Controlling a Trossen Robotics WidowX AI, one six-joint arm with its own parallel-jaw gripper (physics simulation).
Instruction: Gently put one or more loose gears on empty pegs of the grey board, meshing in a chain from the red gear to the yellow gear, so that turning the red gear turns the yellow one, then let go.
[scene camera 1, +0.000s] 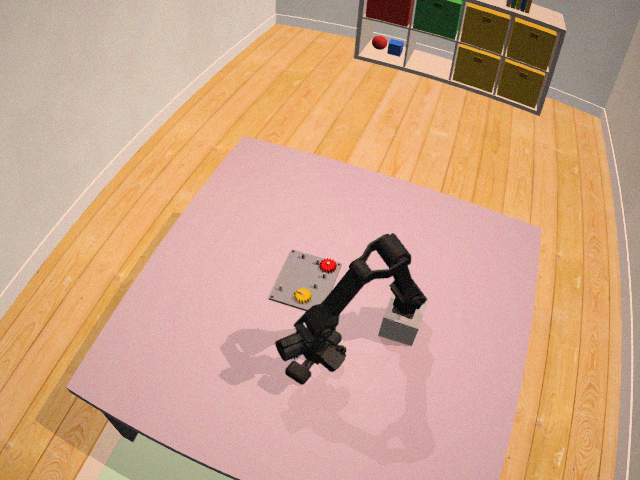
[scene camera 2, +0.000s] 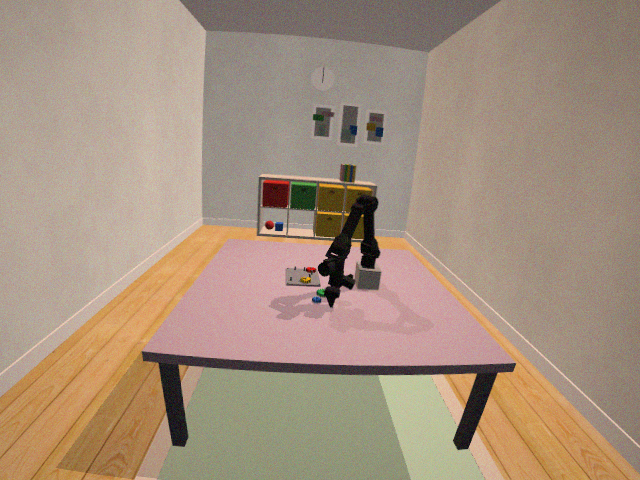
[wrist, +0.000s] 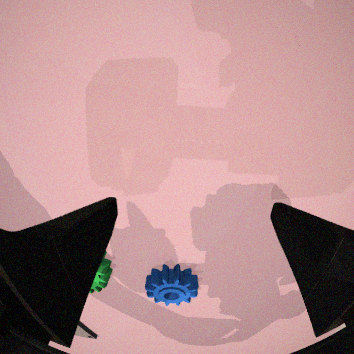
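Pixels of known places: gripper, fingertip midpoint: (scene camera 1: 312, 368) (scene camera 2: 332, 302) (wrist: 198, 208); arm's base at its link origin: (scene camera 1: 405, 306) (scene camera 2: 367, 265).
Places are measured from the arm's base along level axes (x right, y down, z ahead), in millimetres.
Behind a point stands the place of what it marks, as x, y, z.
The grey board (scene camera 1: 292, 279) {22, 98, 365} (scene camera 2: 295, 283) {-61, 98, 357} lies on the table with several bare pegs. The red gear (scene camera 1: 327, 265) {108, 80, 283} (scene camera 2: 310, 269) {100, 82, 287} sits at its far right corner and the yellow gear (scene camera 1: 302, 295) {-32, 80, 307} (scene camera 2: 306, 280) {-46, 84, 304} near its front edge. My gripper (scene camera 2: 331, 305) {-248, 93, 181} (wrist: 198, 208) {-248, 93, 181} is open and empty, above the table in front of the board. A small blue gear (scene camera 2: 316, 299) {-232, 90, 254} (wrist: 171, 286) {-222, 90, 241} lies on the table, seen between the open fingers in the wrist view. A green gear (scene camera 2: 321, 292) {-161, 89, 230} (wrist: 103, 275) {-171, 94, 230} lies beside it, partly hidden behind the left finger. In scene camera 1 the arm hides most of both loose gears.
The arm's grey base block (scene camera 1: 398, 328) {-57, 34, -4} (scene camera 2: 368, 277) {-57, 41, 0} stands on the pink table (scene camera 1: 454, 248) {388, 105, -89} (scene camera 2: 258, 330) {-489, 106, 468}, to the right of the board. The arm reaches past the board's right front corner. A shelf unit (scene camera 1: 356, 38) (scene camera 2: 258, 206) stands by the back wall, beyond the table.
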